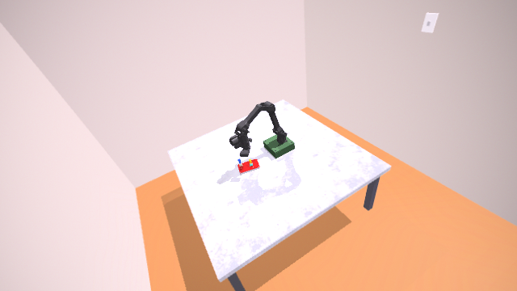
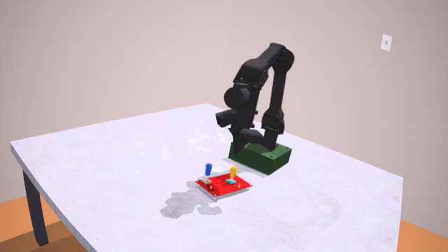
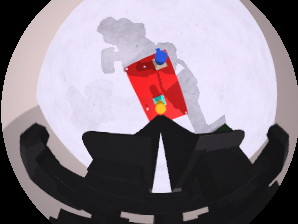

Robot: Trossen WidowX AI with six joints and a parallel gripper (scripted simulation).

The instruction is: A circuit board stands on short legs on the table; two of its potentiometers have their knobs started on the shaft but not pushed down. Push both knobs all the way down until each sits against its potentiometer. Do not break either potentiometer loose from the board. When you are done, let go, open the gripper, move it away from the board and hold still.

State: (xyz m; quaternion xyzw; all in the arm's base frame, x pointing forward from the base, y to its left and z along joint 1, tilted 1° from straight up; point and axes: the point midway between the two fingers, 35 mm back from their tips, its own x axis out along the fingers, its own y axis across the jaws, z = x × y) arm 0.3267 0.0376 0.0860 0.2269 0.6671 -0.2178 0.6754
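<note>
The orange knob lies 10 mm behind my gripper tip and 70 mm below it. The rest, counted from my gripper tip: blue knob 60 mm ahead, 50 mm to the right, 50 mm below.
</note>
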